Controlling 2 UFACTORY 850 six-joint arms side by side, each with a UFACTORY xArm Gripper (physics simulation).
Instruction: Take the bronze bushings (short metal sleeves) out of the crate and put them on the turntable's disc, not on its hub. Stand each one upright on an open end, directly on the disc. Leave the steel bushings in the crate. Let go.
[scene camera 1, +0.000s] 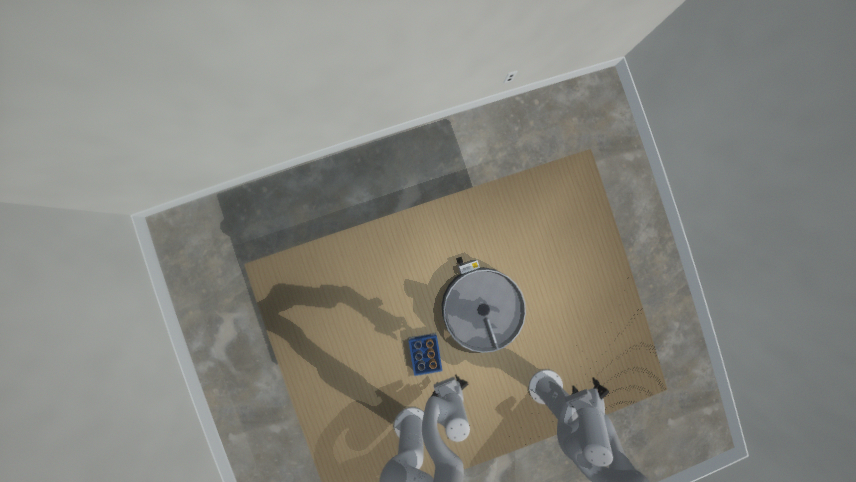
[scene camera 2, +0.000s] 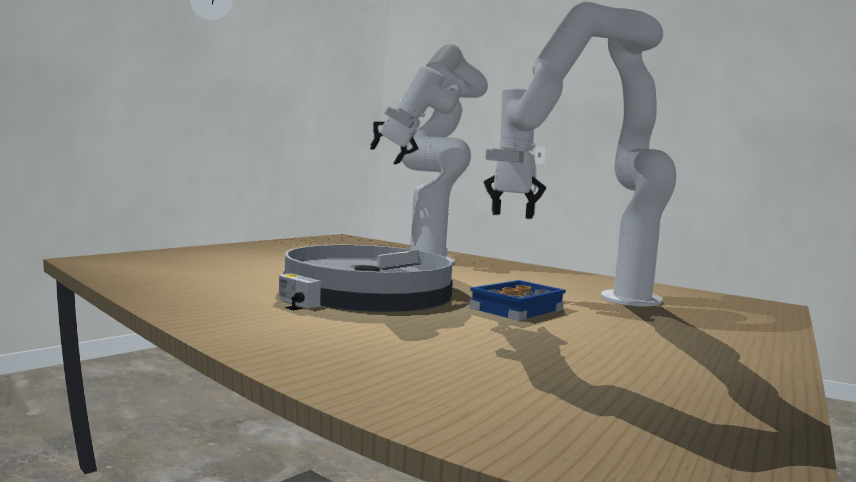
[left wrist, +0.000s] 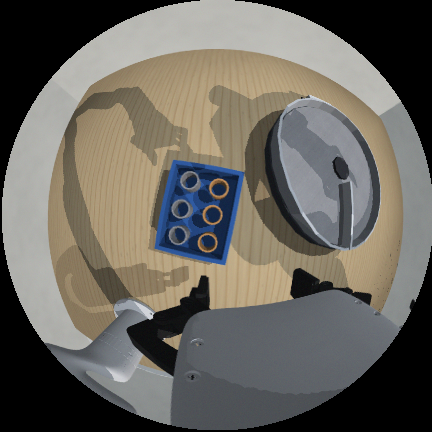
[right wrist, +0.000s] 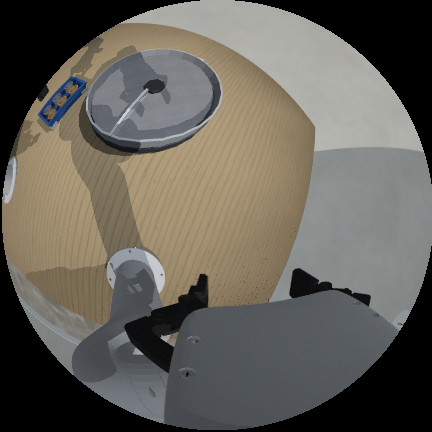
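Observation:
The blue crate holds three bronze bushings in one row, among them one bushing at the top, one in the middle and one at the bottom of the left wrist view. Three steel bushings stand in the other row, the middle one among them. The turntable's disc is bare, with a dark hub. My left gripper is open and empty, high above the table near the crate. My right gripper is open and empty, high up.
A raised wall surrounds the disc, and a thin divider runs from near the hub to that wall. A control box stands beside the turntable. The crate stands close beside the turntable on the wooden table.

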